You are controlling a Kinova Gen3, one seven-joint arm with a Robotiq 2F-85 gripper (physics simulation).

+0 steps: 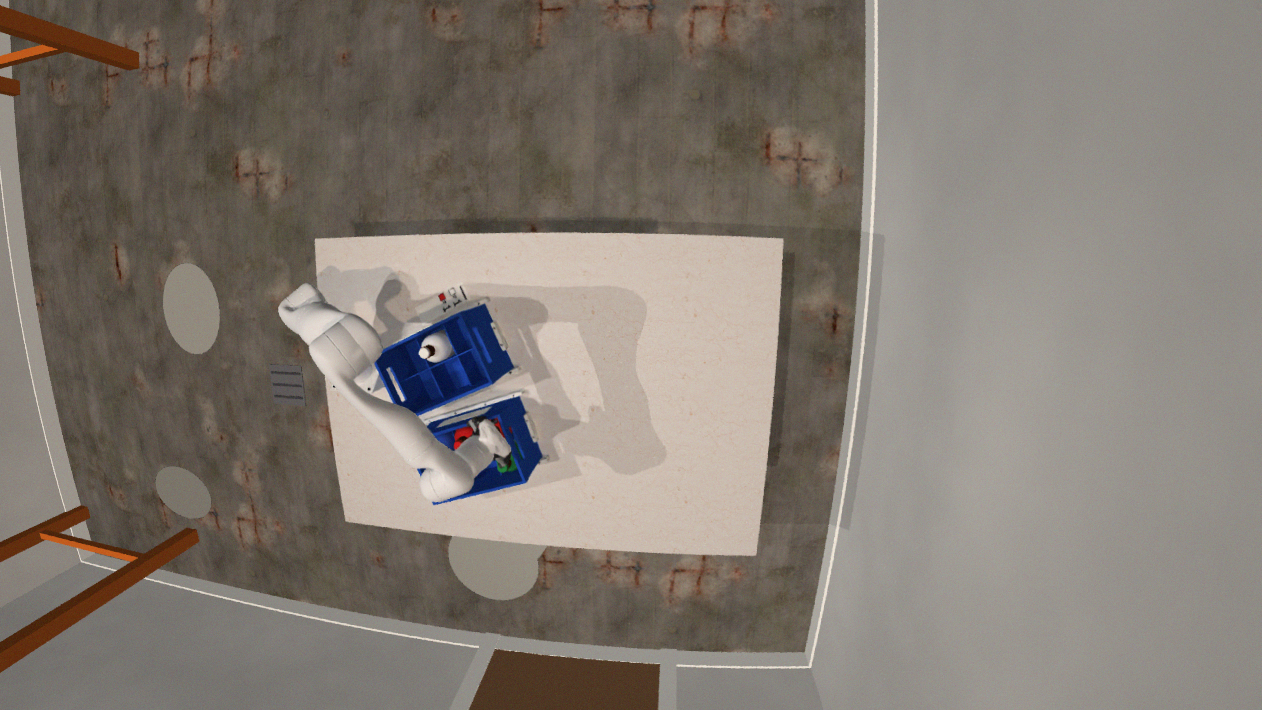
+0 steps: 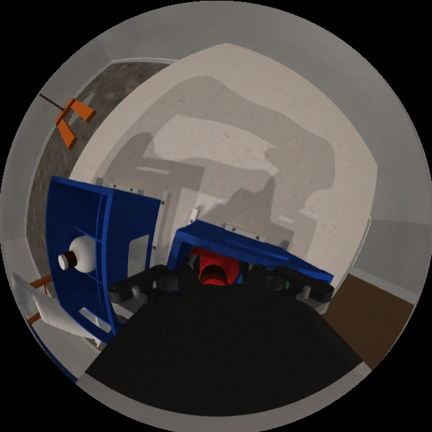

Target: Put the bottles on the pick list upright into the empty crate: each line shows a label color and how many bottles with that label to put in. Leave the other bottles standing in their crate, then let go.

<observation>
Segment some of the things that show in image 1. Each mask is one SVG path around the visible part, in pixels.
A white bottle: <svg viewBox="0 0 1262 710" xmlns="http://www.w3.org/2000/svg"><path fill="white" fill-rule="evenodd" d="M445 330L428 335L423 340L419 350L421 358L427 359L430 362L441 362L455 354Z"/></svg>
</observation>
